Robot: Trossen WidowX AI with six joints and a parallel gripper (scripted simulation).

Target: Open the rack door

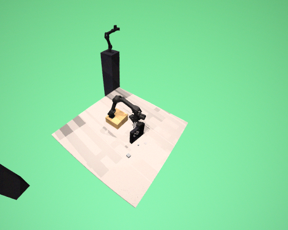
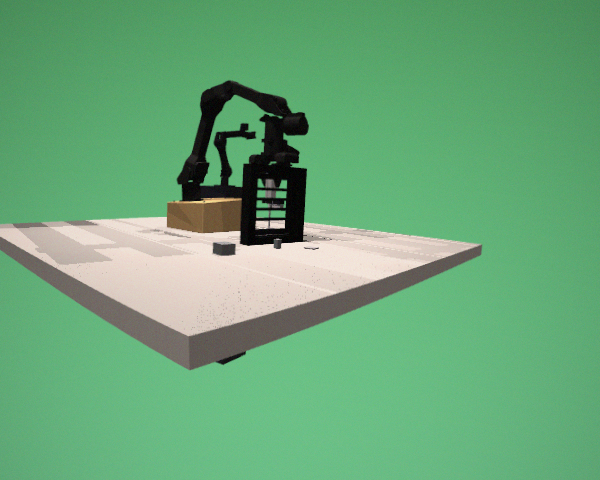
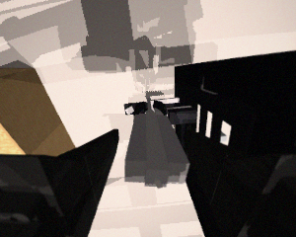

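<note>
My gripper tip is now 3 cm above the grey upright handle and 1 cm to the left of it.
</note>
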